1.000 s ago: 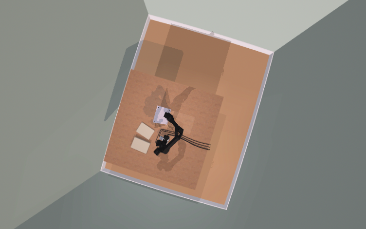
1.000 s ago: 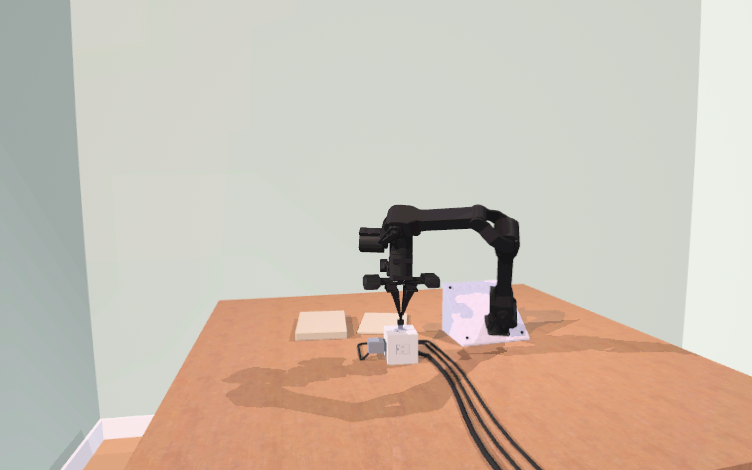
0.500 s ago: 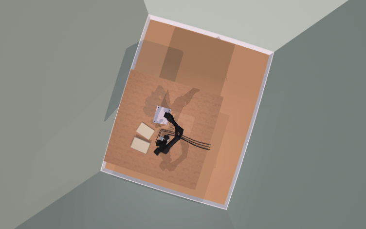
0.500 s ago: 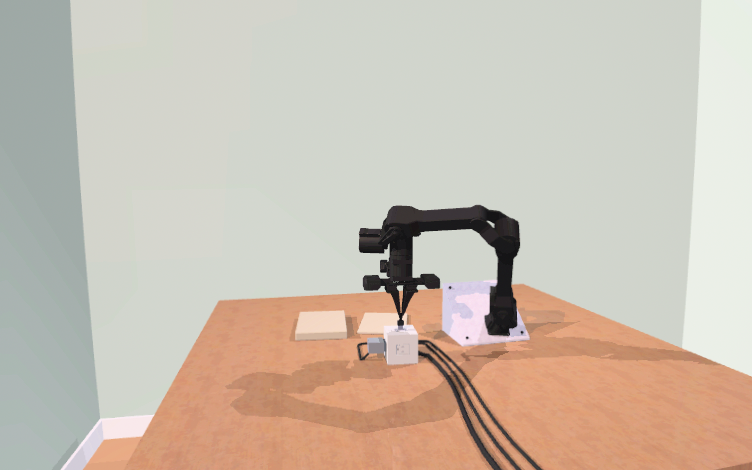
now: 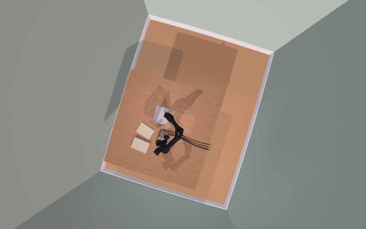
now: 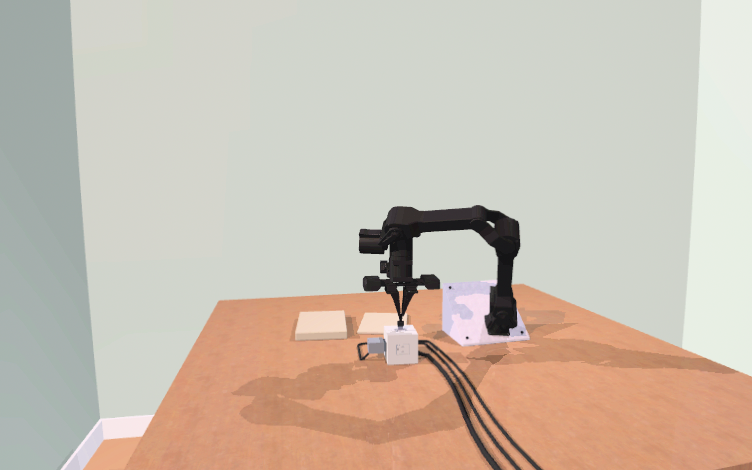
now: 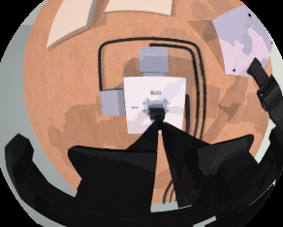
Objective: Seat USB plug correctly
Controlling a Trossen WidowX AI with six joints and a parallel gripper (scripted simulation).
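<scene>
The usb plug lies 2 cm below my gripper tip. Round my gripper tip: usb socket: 4 cm below, 1 cm to the right.
</scene>
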